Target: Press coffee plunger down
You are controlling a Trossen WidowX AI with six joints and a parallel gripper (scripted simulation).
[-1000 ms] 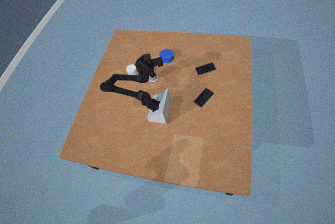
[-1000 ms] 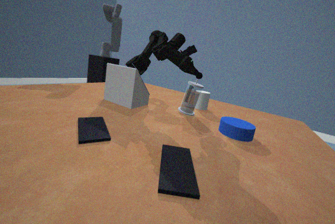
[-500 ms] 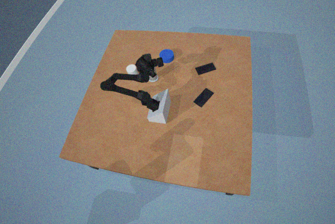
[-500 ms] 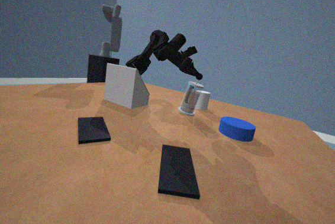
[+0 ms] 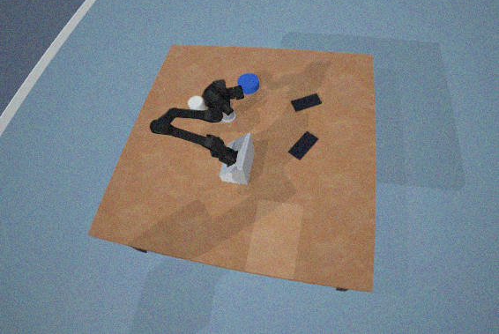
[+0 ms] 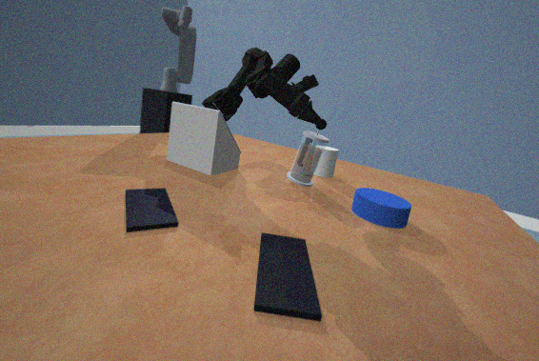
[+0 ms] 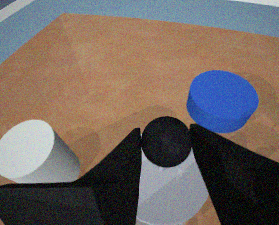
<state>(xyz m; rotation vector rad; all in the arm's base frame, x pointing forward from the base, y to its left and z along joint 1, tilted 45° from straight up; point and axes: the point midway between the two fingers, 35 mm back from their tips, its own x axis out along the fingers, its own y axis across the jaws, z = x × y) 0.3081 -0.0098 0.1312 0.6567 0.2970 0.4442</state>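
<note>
Now: gripper tip 3 cm past the coffee press, 1 cm to the right of it and 9 cm above it. The rest, counted from my gripper tip: blue disc (18 cm ahead, 8 cm to the right, 16 cm below).
</note>
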